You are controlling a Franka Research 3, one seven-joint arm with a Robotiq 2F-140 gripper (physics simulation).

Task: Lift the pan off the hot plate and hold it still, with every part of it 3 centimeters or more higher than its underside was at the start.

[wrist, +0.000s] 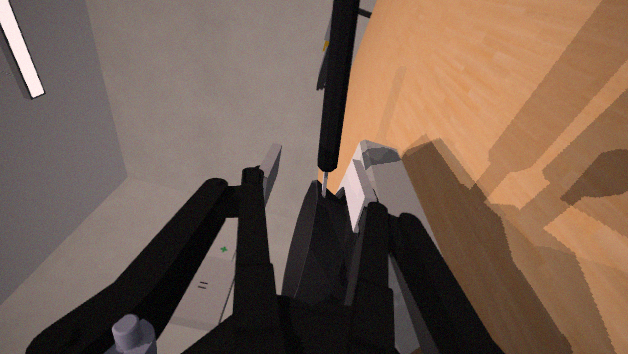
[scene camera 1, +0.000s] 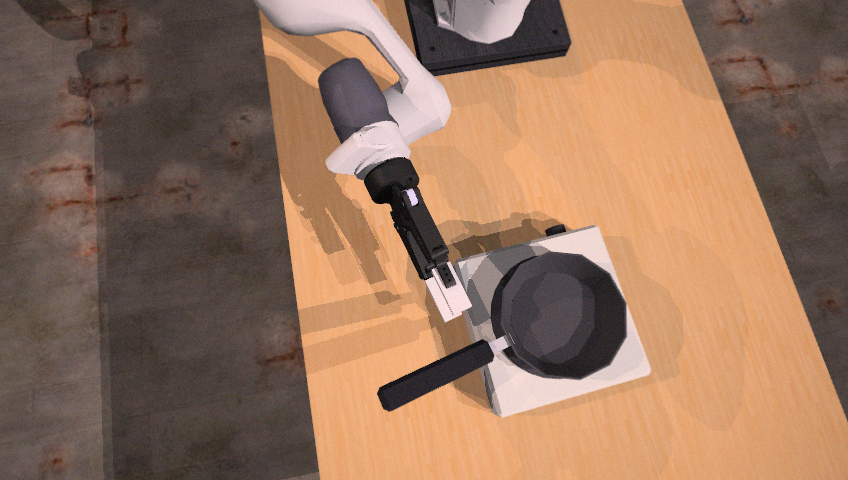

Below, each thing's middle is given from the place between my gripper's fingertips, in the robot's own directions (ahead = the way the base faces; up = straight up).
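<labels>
There's a white hot plate (scene camera 1: 483,277) that's 140 mm to the left of my hand, 40 mm ahead of it and 100 mm below it. I can also see the dark pan (scene camera 1: 563,315), which is 30 mm ahead of my hand, 20 mm below it and 50 mm to the left of it. Going by their middles, the pan is the nearest to my hand of the things named here.
</labels>
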